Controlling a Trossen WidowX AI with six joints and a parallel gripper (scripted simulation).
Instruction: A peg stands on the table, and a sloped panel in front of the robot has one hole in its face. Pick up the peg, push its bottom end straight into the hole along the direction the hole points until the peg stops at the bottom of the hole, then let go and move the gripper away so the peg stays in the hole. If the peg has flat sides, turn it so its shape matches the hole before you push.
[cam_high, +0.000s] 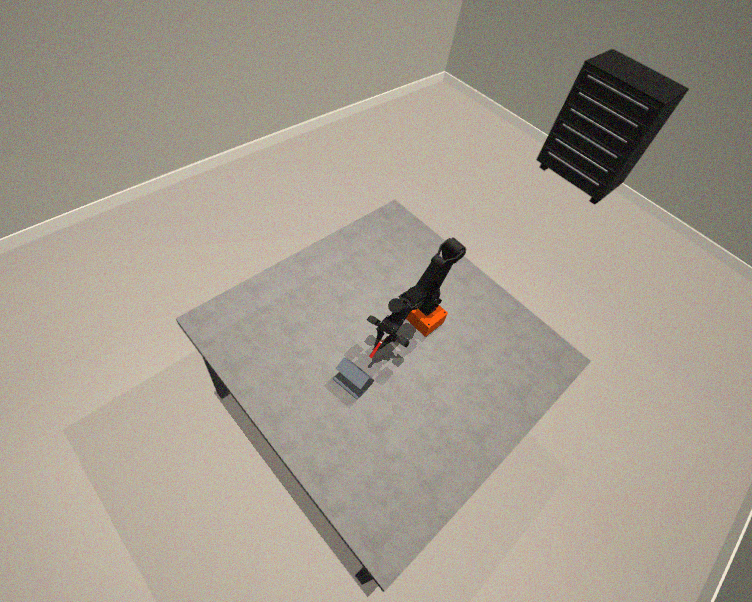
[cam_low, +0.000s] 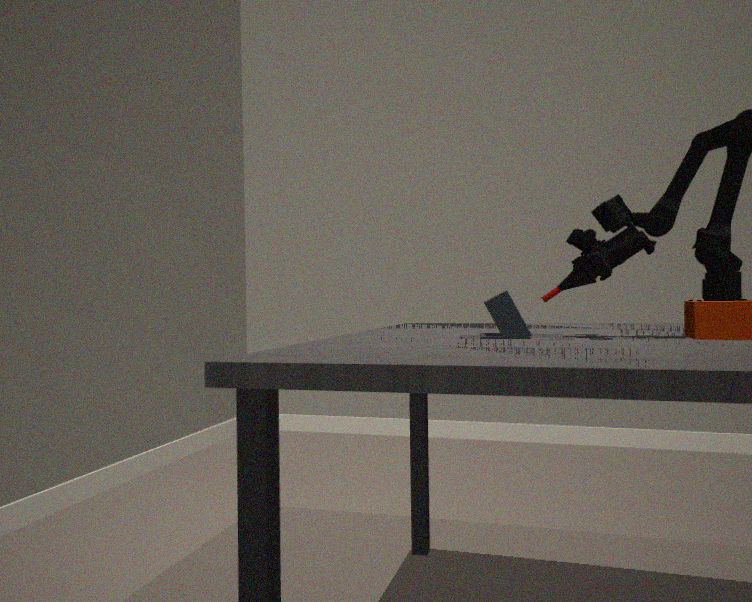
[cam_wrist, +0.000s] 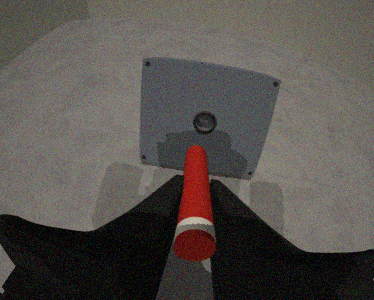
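Now: gripper tip 110 mm short of the grey-blue sloped panel, 60 mm above it and 10 mm to the right of it. Round my gripper tip: round red peg (10 mm behind, 10 mm above).
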